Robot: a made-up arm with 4 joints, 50 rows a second.
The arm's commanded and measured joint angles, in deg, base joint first. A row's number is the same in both.
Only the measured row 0 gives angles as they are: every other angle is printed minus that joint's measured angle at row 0.
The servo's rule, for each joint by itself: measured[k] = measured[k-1] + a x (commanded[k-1-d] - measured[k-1]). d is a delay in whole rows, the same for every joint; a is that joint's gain. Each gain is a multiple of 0.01, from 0.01 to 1. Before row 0 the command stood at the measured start. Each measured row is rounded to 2 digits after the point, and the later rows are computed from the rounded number. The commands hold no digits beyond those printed.
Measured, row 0:
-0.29 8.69 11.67 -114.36
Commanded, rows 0 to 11:
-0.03 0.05 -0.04 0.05
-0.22 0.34 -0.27 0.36
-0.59 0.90 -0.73 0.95
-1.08 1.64 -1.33 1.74
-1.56 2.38 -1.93 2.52
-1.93 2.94 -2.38 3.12
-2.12 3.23 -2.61 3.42
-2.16 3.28 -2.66 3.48
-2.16 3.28 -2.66 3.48
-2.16 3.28 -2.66 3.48
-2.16 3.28 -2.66 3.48
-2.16 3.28 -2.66 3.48
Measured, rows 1 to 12:
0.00 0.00 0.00 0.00
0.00 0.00 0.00 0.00
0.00 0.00 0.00 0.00
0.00 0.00 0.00 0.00
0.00 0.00 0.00 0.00
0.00 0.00 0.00 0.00
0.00 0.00 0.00 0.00
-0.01 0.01 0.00 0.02
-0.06 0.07 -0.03 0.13
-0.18 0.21 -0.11 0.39
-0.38 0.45 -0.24 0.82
-0.64 0.78 -0.43 1.36
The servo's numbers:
d 7
a 0.22 0.17 0.11 0.32

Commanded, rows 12 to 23:
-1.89 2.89 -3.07 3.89
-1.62 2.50 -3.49 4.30
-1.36 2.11 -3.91 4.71
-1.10 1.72 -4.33 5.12
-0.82 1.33 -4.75 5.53
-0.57 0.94 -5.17 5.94
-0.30 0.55 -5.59 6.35
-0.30 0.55 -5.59 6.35
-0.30 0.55 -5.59 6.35
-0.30 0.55 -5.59 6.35
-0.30 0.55 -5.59 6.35
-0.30 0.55 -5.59 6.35
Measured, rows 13 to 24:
-0.92 1.15 -0.64 1.92
-1.18 1.50 -0.86 2.40
-1.40 1.80 -1.06 2.75
-1.57 2.05 -1.24 2.98
-1.70 2.26 -1.40 3.14
-1.80 2.43 -1.54 3.25
-1.88 2.57 -1.66 3.32
-1.88 2.62 -1.82 3.50
-1.82 2.60 -2.00 3.76
-1.72 2.52 -2.21 4.06
-1.58 2.38 -2.44 4.40
-1.41 2.20 -2.69 4.76

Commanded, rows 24 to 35:
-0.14 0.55 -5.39 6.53
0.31 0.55 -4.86 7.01
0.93 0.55 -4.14 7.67
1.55 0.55 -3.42 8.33
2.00 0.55 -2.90 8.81
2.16 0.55 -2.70 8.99
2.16 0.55 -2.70 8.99
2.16 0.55 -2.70 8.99
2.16 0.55 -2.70 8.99
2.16 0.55 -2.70 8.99
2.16 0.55 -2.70 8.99
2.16 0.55 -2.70 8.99
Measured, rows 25 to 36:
-1.23 1.99 -2.96 5.14
-1.03 1.75 -3.25 5.53
-0.87 1.55 -3.51 5.79
-0.74 1.38 -3.74 5.97
-0.64 1.24 -3.94 6.09
-0.57 1.12 -4.12 6.17
-0.51 1.02 -4.28 6.23
-0.43 0.94 -4.40 6.33
-0.27 0.87 -4.45 6.55
-0.01 0.82 -4.42 6.91
0.33 0.77 -4.31 7.36
0.70 0.73 -4.15 7.82

